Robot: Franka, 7 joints.
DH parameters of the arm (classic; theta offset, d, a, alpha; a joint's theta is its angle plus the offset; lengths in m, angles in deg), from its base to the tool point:
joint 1: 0 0.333 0 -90
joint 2: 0 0 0 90
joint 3: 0 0.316 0.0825 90
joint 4: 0 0 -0.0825 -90
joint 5: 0 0.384 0 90
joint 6: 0 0 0.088 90
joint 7: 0 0.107 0 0
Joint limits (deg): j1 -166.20..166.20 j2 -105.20..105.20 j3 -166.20..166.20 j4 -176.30..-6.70 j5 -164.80..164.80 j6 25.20..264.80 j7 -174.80..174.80
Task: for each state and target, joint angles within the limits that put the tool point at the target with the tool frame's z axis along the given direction. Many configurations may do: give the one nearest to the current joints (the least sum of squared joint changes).
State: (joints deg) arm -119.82 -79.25 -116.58 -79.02 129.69 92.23 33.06
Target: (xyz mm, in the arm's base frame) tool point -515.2 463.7 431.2 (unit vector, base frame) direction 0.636 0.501 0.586
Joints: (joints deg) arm -81.21 -89.03 -91.84 -82.54 131.86 48.35 33.06
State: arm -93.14 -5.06 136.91 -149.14 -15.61 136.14 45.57
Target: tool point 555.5 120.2 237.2 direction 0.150 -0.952 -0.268
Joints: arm -106.30 -45.60 120.71 -116.47 -40.67 119.09 45.57
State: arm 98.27 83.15 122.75 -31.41 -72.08 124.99 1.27
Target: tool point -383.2 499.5 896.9 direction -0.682 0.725 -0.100
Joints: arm 94.40 51.56 112.03 -41.19 -96.18 130.74 1.27
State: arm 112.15 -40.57 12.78 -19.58 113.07 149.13 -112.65
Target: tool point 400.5 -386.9 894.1 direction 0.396 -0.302 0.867
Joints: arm 134.70 -62.03 20.92 -18.58 125.40 198.26 -112.65
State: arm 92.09 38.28 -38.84 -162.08 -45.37 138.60 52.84
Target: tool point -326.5 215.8 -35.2 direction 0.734 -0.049 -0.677
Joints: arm 136.45 50.01 9.86 -125.34 -36.31 124.16 52.84
